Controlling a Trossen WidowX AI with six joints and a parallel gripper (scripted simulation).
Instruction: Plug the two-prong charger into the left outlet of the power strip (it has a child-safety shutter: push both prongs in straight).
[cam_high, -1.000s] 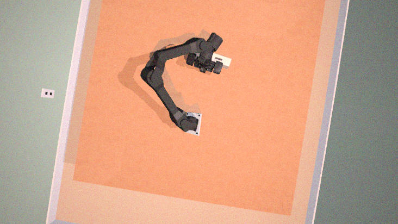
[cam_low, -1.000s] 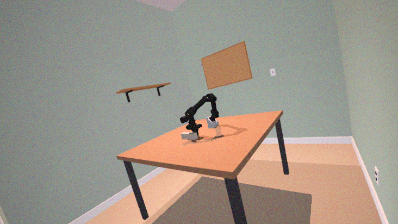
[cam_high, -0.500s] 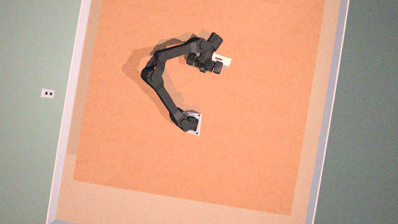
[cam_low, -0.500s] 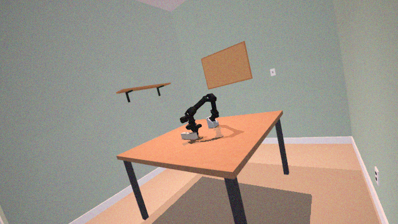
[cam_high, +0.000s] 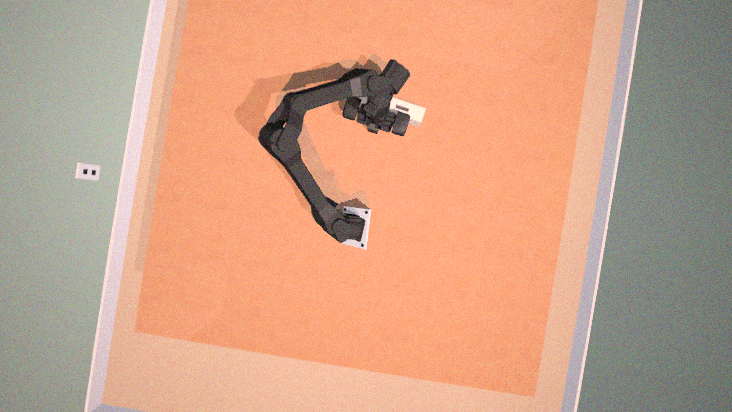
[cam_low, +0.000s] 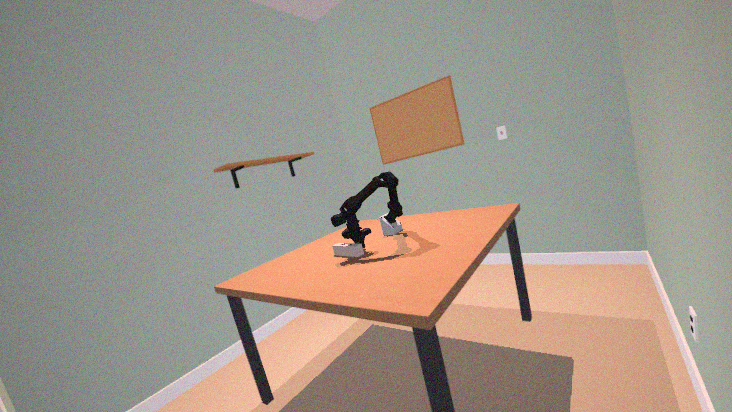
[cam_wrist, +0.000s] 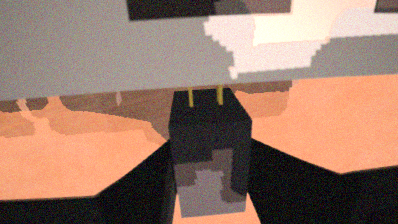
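My gripper tip is 2 cm short of the black two-prong charger and 1 cm below it.
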